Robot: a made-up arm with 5 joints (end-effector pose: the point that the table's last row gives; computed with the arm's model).
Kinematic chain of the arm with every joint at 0, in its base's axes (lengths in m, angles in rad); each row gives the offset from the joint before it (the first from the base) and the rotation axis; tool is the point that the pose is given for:
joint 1: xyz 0 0 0.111 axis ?
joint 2: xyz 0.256 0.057 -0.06 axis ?
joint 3: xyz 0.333 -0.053 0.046 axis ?
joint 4: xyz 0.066 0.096 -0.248 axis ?
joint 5: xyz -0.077 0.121 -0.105 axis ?
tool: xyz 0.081 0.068 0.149
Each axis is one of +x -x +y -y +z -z.
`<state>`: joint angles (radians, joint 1 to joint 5).
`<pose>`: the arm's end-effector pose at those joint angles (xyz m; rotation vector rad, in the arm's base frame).
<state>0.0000 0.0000 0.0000 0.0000 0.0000</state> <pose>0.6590 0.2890 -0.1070 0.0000 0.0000 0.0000</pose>
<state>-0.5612 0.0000 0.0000 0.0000 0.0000</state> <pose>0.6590 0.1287 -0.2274 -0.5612 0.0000 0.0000</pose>
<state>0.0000 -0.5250 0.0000 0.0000 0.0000</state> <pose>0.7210 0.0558 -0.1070 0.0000 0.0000 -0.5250</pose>
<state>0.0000 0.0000 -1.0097 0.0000 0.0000</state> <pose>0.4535 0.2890 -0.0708 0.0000 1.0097 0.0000</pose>
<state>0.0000 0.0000 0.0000 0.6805 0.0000</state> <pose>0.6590 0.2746 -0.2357 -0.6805 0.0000 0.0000</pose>
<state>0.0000 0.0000 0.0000 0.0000 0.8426</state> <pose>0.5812 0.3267 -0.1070 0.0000 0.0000 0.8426</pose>
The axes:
joint 1: +x
joint 2: +z
joint 3: -y
joint 4: -x
joint 5: +z

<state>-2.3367 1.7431 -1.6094 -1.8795 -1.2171</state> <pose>0.2525 -0.1962 0.0328 1.8856 0.5397 2.1129</pose>
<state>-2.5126 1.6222 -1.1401 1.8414 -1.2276</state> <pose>0.1851 -0.2318 0.2176 1.4143 -0.8218 -2.0104</pose>
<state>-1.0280 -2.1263 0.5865 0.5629 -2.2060</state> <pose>0.0859 -0.3602 0.3233 -0.1477 1.3799 1.1033</pose>
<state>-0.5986 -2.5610 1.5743 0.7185 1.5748</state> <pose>-0.1906 -0.4680 0.3187 -1.5365 0.9358 -1.7623</pose>
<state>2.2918 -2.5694 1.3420 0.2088 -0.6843</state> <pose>-0.1375 0.2451 -0.2074 -0.8011 1.4375 -1.4558</pose>
